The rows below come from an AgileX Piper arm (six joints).
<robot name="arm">
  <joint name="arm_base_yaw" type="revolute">
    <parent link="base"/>
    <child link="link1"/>
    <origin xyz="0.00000 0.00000 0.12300"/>
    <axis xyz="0 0 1"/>
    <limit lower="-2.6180" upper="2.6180"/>
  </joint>
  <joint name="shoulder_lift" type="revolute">
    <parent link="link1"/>
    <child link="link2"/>
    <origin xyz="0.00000 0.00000 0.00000"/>
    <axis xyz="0 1 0"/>
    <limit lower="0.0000" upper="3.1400"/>
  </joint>
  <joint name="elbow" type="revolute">
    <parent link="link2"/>
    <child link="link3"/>
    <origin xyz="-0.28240 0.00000 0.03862"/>
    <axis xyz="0 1 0"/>
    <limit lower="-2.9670" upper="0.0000"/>
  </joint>
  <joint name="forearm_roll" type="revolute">
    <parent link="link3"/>
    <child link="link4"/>
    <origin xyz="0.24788 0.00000 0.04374"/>
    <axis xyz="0.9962 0 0.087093"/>
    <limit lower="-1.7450" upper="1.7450"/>
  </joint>
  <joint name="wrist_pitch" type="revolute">
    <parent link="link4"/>
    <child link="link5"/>
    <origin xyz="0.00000 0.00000 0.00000"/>
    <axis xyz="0 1 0"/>
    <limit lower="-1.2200" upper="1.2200"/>
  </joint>
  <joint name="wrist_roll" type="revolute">
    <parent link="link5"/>
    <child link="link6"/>
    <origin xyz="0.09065 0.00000 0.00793"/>
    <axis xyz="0.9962 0 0.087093"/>
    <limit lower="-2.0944" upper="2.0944"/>
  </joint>
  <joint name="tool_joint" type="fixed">
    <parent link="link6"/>
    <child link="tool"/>
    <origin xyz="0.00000 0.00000 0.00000" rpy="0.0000 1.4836 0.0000"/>
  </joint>
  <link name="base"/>
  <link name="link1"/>
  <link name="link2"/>
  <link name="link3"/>
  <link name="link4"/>
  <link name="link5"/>
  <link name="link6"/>
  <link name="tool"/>
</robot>
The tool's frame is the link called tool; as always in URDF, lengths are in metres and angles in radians.
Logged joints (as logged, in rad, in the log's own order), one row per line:
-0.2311 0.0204 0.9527 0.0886 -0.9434 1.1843
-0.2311 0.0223 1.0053 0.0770 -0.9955 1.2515
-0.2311 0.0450 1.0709 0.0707 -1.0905 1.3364
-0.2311 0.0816 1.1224 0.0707 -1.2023 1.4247
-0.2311 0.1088 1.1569 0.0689 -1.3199 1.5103
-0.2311 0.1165 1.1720 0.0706 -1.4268 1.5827
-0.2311 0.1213 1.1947 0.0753 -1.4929 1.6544
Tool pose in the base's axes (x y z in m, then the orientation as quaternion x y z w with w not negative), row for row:
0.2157 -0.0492 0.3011 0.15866 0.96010 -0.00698 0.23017
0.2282 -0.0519 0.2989 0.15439 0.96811 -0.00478 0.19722
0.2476 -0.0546 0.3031 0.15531 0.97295 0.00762 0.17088
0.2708 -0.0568 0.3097 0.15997 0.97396 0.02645 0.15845
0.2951 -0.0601 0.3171 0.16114 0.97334 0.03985 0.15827
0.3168 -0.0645 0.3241 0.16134 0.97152 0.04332 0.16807
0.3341 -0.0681 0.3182 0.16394 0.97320 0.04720 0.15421
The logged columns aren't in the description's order. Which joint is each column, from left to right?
Columns, left to right: arm_base_yaw, forearm_roll, wrist_pitch, wrist_roll, elbow, shoulder_lift.
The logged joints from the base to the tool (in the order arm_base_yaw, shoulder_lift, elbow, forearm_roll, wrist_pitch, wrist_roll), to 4 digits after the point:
-0.2311 1.1843 -0.9434 0.0204 0.9527 0.0886
-0.2311 1.2515 -0.9955 0.0223 1.0053 0.0770
-0.2311 1.3364 -1.0905 0.0450 1.0709 0.0707
-0.2311 1.4247 -1.2023 0.0816 1.1224 0.0707
-0.2311 1.5103 -1.3199 0.1088 1.1569 0.0689
-0.2311 1.5827 -1.4268 0.1165 1.1720 0.0706
-0.2311 1.6544 -1.4929 0.1213 1.1947 0.0753

